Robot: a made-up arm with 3 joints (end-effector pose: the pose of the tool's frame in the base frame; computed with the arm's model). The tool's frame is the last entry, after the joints.
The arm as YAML. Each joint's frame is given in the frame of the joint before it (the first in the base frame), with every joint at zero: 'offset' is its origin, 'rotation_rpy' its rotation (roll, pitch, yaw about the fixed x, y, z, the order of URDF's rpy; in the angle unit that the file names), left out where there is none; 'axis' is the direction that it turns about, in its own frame. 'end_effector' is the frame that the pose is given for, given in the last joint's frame.
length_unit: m
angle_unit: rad
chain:
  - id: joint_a
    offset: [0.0, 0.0, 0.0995]
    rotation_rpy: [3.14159, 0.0, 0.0]
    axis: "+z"
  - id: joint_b
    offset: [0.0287, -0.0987, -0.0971]
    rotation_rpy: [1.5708, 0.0, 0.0]
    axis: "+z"
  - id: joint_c
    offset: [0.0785, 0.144, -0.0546]
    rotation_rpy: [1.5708, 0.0, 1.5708]
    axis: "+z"
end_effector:
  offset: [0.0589, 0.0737, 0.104]
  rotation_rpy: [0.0, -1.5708, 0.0]
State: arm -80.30 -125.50 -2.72
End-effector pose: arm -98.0 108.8 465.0 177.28 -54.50 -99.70
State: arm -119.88 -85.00 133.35
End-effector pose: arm -78.5 63.7 374.0 133.36 -85.00 119.87
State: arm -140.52 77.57 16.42
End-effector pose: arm -0.6 -169.8 -20.3 16.42 77.57 140.52
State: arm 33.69 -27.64 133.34
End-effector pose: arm 197.9 -88.2 237.0 133.34 -27.64 -33.69
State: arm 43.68 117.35 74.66
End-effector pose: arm -13.6 179.5 75.2 -105.34 62.65 136.32
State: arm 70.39 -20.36 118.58
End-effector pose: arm 130.1 -184.6 212.2 118.58 -20.36 -70.39
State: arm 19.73 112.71 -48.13
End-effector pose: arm -229.4 134.8 120.2 131.87 67.29 160.27
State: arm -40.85 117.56 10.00
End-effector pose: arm -252.1 -50.2 122.4 -170.00 62.44 -139.15
